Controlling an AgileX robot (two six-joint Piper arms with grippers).
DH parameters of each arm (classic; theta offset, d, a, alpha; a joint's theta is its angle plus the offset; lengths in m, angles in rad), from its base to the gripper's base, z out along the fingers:
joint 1: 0 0.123 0 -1.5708
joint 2: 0.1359 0 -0.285 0
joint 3: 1.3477 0 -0.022 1.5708
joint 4: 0 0.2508 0 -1.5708
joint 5: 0 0 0.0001 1.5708
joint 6: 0 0.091 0 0
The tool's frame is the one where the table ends.
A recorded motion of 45 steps. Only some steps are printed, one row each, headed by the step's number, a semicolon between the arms.
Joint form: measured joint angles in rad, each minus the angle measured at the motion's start. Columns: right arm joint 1, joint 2, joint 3, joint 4, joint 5, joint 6; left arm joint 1, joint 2, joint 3, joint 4, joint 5, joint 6.
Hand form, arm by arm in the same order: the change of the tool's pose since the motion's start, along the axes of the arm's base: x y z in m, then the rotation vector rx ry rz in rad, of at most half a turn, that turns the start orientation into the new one. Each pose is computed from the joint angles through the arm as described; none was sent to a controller.
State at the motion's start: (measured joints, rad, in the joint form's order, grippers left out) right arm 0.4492 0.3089 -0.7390 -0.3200 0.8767 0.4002; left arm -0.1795 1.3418 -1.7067 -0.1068 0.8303 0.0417
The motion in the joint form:
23: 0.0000 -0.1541 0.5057 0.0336 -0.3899 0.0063; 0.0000 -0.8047 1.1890 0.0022 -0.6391 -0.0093
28: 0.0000 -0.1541 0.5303 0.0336 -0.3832 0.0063; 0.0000 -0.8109 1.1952 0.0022 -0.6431 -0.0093
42: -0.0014 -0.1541 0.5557 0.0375 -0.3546 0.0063; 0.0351 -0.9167 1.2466 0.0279 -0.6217 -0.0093
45: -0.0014 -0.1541 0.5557 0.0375 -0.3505 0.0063; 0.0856 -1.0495 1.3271 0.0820 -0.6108 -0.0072
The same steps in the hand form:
23: 0.0168 0.0192 -0.1191 0.0080 -0.0207 0.1182; -0.1542 0.0334 -0.1744 -0.0685 -0.2426 0.0671
28: 0.0174 0.0193 -0.1278 -0.0036 0.0081 0.1163; -0.1552 0.0336 -0.1754 -0.0693 -0.2465 0.0674
42: 0.0173 0.0186 -0.1386 -0.0191 0.0589 0.1074; -0.1738 0.0407 -0.1836 -0.0462 -0.2852 0.0991
45: 0.0172 0.0185 -0.1389 -0.0205 0.0626 0.1063; -0.1938 0.0484 -0.2004 0.0097 -0.3367 0.1483

